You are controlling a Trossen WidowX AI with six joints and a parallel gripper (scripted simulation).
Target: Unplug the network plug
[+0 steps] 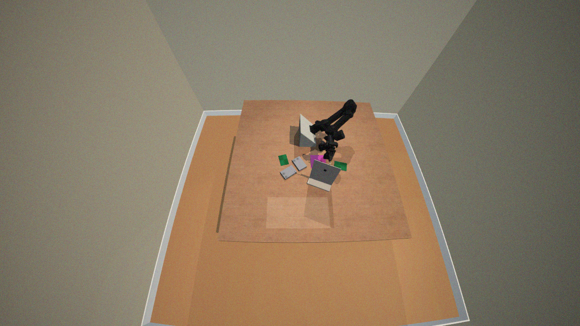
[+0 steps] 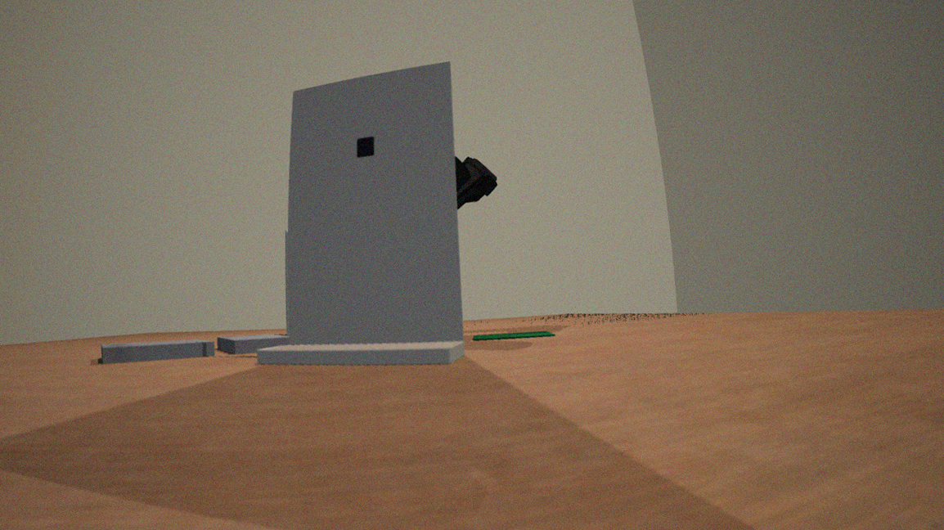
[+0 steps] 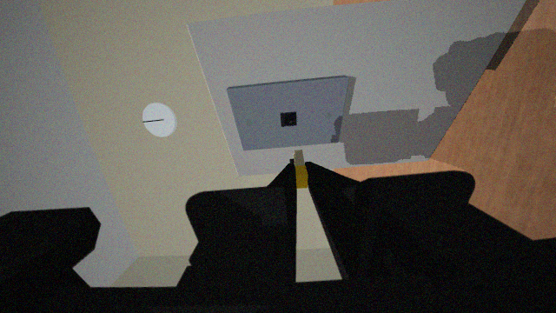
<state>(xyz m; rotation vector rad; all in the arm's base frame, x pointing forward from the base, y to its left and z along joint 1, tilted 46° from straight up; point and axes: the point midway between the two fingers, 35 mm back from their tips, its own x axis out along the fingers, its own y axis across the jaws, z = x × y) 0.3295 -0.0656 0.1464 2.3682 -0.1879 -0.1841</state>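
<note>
My gripper tip is 11 cm past the magenta marked square, 3 cm to the left of it and 19 cm above it. From my gripper tip the other things lie so: network plug: right at my gripper tip; grey panel: 7 cm ahead, 5 cm to the right, 7 cm below.
</note>
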